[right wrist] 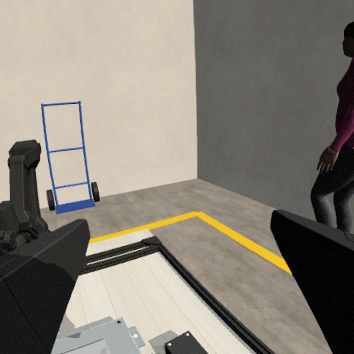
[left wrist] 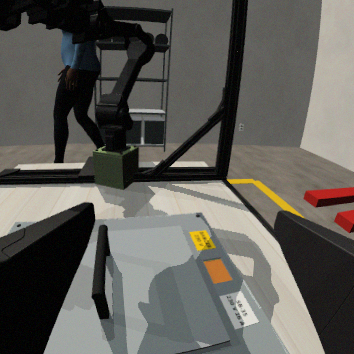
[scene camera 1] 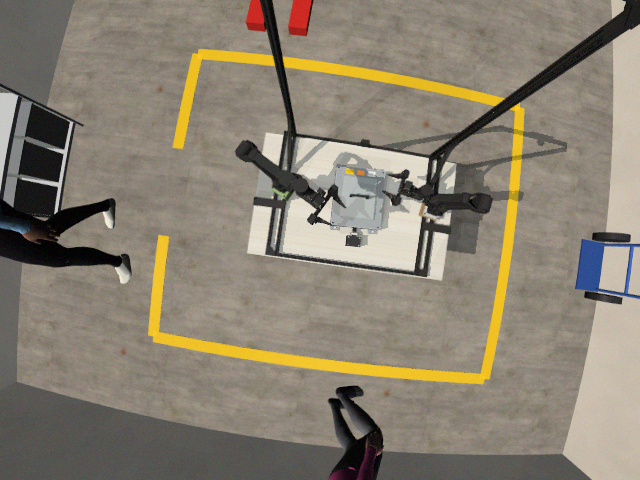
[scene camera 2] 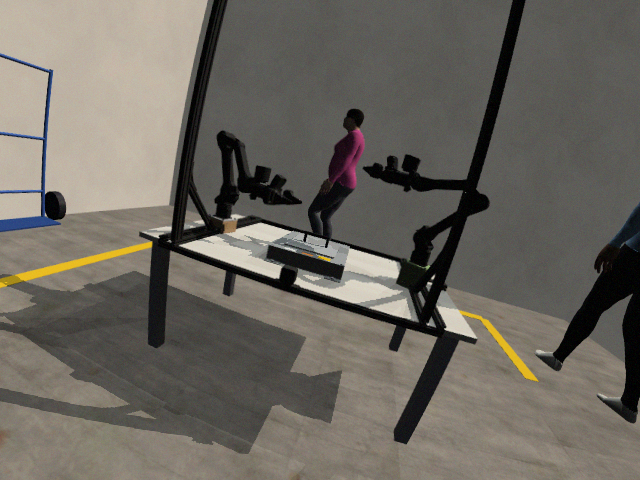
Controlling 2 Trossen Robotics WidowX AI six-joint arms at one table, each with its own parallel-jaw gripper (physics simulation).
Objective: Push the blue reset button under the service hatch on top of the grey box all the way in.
Labels:
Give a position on a hatch lid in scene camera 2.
At 326, 248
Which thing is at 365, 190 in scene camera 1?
A hatch lid.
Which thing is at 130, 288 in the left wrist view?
A hatch lid.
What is my right gripper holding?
Nothing.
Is my right gripper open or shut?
Open.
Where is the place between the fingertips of my left gripper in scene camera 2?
296, 202

